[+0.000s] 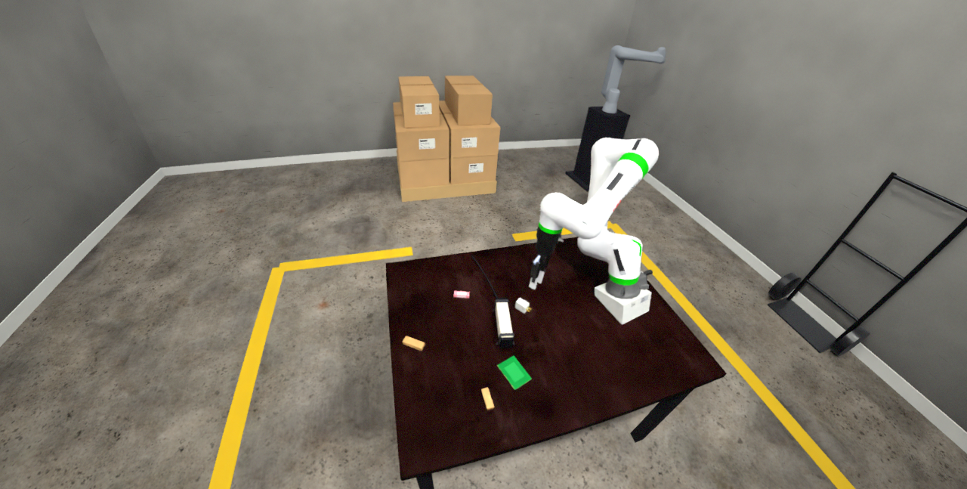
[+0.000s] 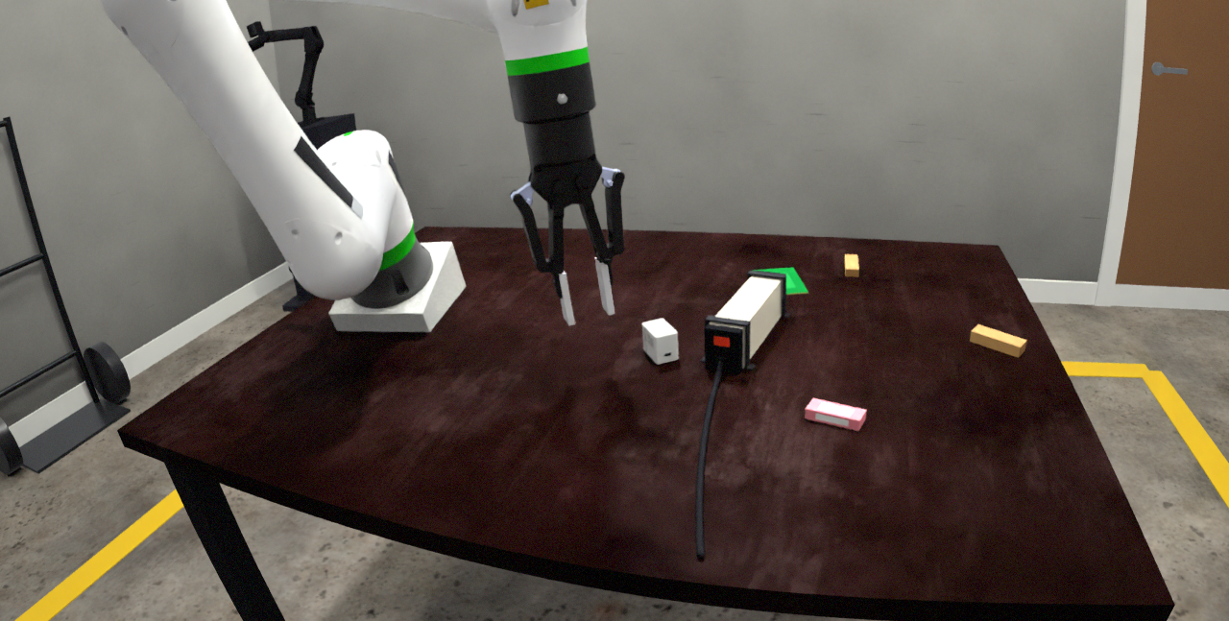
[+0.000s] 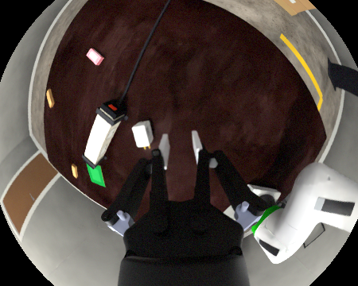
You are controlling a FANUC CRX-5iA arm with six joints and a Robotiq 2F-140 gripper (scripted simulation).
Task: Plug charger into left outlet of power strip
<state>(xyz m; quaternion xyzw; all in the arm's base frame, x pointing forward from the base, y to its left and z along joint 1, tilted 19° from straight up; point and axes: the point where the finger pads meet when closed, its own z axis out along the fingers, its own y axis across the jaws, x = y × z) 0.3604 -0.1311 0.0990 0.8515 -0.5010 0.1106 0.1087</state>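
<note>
My gripper is now 9 cm above the white charger, 8 cm short of it and 5 cm to the right of it. The rest, counted from my hand: power strip 21 cm ahead, 9 cm to the left, 8 cm below; then flat piece 29 cm to the left, 24 cm ahead, 11 cm below; then red switch 16 cm ahead, 7 cm below.
</note>
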